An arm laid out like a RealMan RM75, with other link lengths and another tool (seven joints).
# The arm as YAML. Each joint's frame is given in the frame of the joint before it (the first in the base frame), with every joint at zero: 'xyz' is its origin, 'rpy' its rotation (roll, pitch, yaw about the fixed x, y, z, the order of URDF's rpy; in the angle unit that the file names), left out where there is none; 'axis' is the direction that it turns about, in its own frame. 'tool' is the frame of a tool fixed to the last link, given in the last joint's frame.
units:
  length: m
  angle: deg
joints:
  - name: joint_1
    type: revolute
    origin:
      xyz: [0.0, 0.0, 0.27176]
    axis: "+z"
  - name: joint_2
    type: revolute
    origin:
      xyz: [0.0, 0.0, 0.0]
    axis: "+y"
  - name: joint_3
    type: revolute
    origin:
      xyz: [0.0, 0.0, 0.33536]
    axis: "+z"
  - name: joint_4
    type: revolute
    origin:
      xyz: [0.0, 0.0, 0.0]
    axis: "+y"
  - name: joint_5
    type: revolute
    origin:
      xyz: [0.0, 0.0, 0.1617]
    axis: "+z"
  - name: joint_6
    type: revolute
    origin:
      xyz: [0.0, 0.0, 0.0]
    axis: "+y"
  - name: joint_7
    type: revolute
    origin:
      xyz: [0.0, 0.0, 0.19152]
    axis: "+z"
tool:
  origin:
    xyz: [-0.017, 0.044, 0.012]
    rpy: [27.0, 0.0, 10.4]
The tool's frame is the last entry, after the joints.
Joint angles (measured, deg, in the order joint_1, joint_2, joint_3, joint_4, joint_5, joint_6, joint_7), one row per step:
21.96 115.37 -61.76 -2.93 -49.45 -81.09 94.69
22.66 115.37 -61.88 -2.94 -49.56 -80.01 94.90
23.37 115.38 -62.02 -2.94 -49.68 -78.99 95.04
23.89 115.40 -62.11 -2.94 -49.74 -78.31 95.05
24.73 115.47 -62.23 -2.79 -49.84 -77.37 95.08
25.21 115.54 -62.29 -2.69 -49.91 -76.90 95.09
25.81 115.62 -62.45 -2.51 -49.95 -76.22 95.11
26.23 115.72 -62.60 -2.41 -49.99 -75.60 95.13
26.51 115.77 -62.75 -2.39 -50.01 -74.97 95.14
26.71 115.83 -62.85 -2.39 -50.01 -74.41 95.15
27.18 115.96 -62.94 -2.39 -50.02 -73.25 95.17
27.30 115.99 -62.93 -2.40 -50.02 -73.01 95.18
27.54 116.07 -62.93 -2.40 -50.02 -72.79 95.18
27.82 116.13 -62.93 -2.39 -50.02 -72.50 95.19
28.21 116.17 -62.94 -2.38 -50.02 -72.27 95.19
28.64 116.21 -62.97 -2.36 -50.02 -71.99 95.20
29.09 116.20 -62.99 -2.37 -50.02 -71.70 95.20
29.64 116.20 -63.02 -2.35 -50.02 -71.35 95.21
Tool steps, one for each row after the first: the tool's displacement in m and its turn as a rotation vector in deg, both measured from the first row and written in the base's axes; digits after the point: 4 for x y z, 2 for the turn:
-0.0013 0.0051 -0.0023 -0.48 -0.42 -0.20
-0.0029 0.0100 -0.0046 -0.95 -0.88 -0.31
-0.0043 0.0135 -0.0063 -1.21 -1.24 -0.31
-0.0069 0.0186 -0.0092 -1.67 -1.66 -0.32
-0.0087 0.0213 -0.0111 -1.95 -1.85 -0.26
-0.0106 0.0247 -0.0137 -2.36 -2.13 -0.31
-0.0118 0.0271 -0.0162 -2.73 -2.39 -0.42
-0.0120 0.0290 -0.0181 -3.01 -2.72 -0.62
-0.0120 0.0305 -0.0196 -3.21 -2.98 -0.85
-0.0122 0.0341 -0.0226 -3.55 -3.48 -1.33
-0.0124 0.0350 -0.0231 -3.59 -3.56 -1.42
-0.0137 0.0364 -0.0240 -3.66 -3.61 -1.36
-0.0149 0.0380 -0.0249 -3.74 -3.70 -1.34
-0.0170 0.0402 -0.0256 -3.80 -3.79 -1.14
-0.0191 0.0425 -0.0264 -3.89 -3.91 -0.96
-0.0213 0.0452 -0.0268 -3.92 -4.09 -0.74
-0.0240 0.0483 -0.0274 -4.00 -4.28 -0.49

